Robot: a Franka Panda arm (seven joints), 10 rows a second.
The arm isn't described. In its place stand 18 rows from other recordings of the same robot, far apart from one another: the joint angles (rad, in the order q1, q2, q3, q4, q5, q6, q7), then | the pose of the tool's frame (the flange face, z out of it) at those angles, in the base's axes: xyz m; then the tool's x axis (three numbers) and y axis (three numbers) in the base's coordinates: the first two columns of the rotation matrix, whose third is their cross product.
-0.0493, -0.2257, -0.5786, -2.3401, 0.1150, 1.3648, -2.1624 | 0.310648 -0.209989 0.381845 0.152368 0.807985 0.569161 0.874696 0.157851 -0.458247
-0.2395, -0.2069, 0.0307, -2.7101, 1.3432, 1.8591, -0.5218 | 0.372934 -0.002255 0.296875 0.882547 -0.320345 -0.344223 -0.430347 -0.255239 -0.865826
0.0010, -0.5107, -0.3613, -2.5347, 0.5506, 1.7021, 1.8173 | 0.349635 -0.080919 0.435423 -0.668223 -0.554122 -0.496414 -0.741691 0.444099 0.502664
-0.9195, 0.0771, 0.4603, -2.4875, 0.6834, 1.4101, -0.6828 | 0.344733 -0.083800 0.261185 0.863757 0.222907 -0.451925 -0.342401 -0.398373 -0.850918
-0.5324, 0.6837, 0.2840, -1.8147, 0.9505, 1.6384, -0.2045 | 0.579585 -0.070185 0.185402 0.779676 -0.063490 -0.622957 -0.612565 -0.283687 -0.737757
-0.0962, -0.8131, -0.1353, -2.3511, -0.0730, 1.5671, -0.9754 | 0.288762 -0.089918 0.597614 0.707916 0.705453 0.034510 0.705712 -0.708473 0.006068
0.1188, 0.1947, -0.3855, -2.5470, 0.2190, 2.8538, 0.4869 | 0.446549 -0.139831 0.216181 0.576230 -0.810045 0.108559 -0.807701 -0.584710 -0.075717
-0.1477, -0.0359, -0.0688, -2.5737, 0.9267, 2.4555, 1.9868 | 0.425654 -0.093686 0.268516 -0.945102 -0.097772 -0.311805 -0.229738 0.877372 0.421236
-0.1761, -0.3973, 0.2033, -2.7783, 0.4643, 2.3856, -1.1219 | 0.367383 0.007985 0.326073 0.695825 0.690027 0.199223 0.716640 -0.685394 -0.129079
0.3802, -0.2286, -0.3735, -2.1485, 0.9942, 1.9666, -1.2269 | 0.503080 0.046272 0.526740 0.591725 0.354866 0.723831 0.788403 -0.442064 -0.427786
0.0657, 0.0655, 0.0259, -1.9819, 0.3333, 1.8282, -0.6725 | 0.542032 0.076246 0.420509 0.800594 0.599203 0.002157 0.556856 -0.742674 -0.371950
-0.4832, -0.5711, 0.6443, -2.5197, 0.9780, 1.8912, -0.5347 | 0.384483 0.130322 0.432796 0.977322 0.180501 0.110733 0.211677 -0.818138 -0.534642
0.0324, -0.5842, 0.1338, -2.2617, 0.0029, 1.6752, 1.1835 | 0.367413 0.071594 0.573812 0.506242 -0.860083 0.063053 -0.862383 -0.505204 0.032614
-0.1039, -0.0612, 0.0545, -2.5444, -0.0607, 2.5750, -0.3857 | 0.460115 -0.021878 0.301650 0.923282 0.377946 0.068601 0.373315 -0.924945 0.071498
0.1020, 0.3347, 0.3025, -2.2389, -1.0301, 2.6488, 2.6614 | 0.490930 0.237185 0.228394 0.136931 -0.956769 0.256600 -0.914485 -0.221664 -0.338501
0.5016, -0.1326, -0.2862, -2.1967, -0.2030, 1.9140, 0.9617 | 0.481793 0.088315 0.427078 0.792736 -0.609068 0.024604 -0.599747 -0.772117 0.210092
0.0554, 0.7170, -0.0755, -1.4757, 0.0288, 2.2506, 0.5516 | 0.724156 -0.003962 0.259678 0.840449 -0.538012 0.064710 -0.538622 -0.842498 -0.009118
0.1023, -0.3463, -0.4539, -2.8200, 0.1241, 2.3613, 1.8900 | 0.331464 -0.102849 0.281165 -0.672402 -0.722864 -0.159196 -0.737930 0.637884 0.220368
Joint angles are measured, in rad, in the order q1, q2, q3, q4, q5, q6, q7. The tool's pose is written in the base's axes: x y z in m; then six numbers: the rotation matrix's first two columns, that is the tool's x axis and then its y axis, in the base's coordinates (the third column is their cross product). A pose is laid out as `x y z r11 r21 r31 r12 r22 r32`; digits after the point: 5 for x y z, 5 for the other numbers.
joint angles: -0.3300 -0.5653 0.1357 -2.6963 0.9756 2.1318 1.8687
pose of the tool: 0.36874 -0.03731 0.41486 -0.76058 -0.29416 -0.57878 -0.55924 0.74968 0.35388
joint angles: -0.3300 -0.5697 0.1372 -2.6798 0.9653 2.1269 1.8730
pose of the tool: 0.37164 -0.03653 0.42356 -0.75081 -0.30599 -0.58537 -0.56958 0.74868 0.33920
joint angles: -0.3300 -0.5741 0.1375 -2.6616 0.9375 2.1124 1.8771
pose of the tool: 0.37372 -0.03545 0.43216 -0.74041 -0.33389 -0.58337 -0.58797 0.74228 0.32141
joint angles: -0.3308 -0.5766 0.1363 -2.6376 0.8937 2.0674 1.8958
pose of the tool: 0.37461 -0.03240 0.44073 -0.73913 -0.36830 -0.56396 -0.60810 0.72493 0.32356
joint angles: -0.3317 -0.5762 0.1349 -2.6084 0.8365 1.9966 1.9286
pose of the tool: 0.37407 -0.02773 0.44864 -0.74681 -0.40813 -0.52508 -0.62498 0.70060 0.34432
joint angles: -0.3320 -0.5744 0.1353 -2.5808 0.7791 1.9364 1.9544
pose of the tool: 0.37331 -0.02415 0.45548 -0.74969 -0.45132 -0.48403 -0.63976 0.68138 0.35556
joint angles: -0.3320 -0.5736 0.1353 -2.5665 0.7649 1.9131 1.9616
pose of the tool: 0.37374 -0.02262 0.46006 -0.74776 -0.46409 -0.47484 -0.64614 0.67323 0.35953
